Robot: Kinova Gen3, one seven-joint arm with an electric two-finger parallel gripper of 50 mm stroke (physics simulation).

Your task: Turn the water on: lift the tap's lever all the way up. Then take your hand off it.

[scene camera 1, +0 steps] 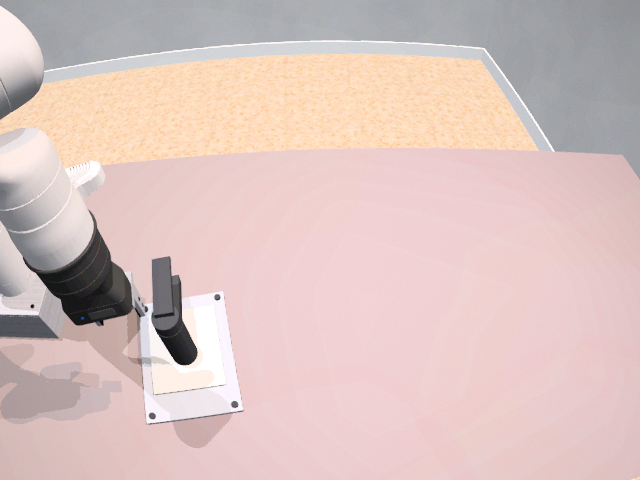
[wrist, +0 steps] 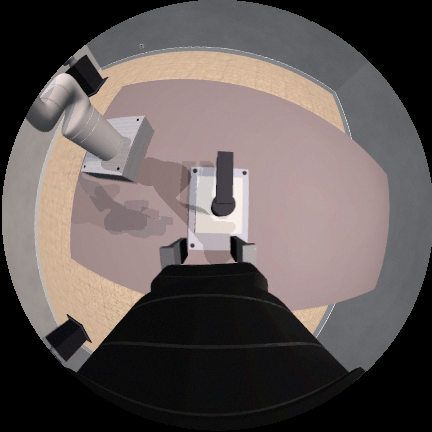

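Seen in the pictures: gripper, fingertip midpoint: (scene camera 1: 121,314) (wrist: 208,245); arm's base, origin of the base link: (scene camera 1: 16,277) (wrist: 110,146).
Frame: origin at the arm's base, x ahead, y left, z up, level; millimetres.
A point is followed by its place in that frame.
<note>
The tap's black column (scene camera 1: 178,343) {x 347, y -184, z 4 mm} (wrist: 218,209) {x 329, y -174, z 53 mm} stands on a white base plate (scene camera 1: 191,408) {x 340, y -264, z -86 mm} (wrist: 245,185) {x 413, y -90, z -86 mm}. Its dark flat lever (scene camera 1: 162,286) {x 338, y -111, z 62 mm} (wrist: 225,175) {x 338, y -107, z 62 mm} runs from the column top toward the back of the scene view and upward in the wrist view. Part of the spout (scene camera 1: 177,291) {x 346, y -77, z -9 mm} shows beneath it in the scene view; the lever's exact tilt is hard to tell. My gripper (scene camera 1: 123,316) {x 312, y -223, z 175 mm} (wrist: 208,245) {x 312, y -223, z 175 mm} is open and empty, left of the tap in the scene view, apart from the lever. One finger is mostly hidden by the gripper body there.
The pink table top (scene camera 1: 413,258) {x 800, y -26, z -94 mm} (wrist: 310,200) {x 659, y -110, z -94 mm} bears the tap's plate. The arm's grey mounting block (scene camera 1: 31,324) {x 32, y -89, z -37 mm} (wrist: 141,150) {x 82, y 7, z -73 mm} is at the left, with the pale arm rising from it. Shadows fall between the block and the tap.
</note>
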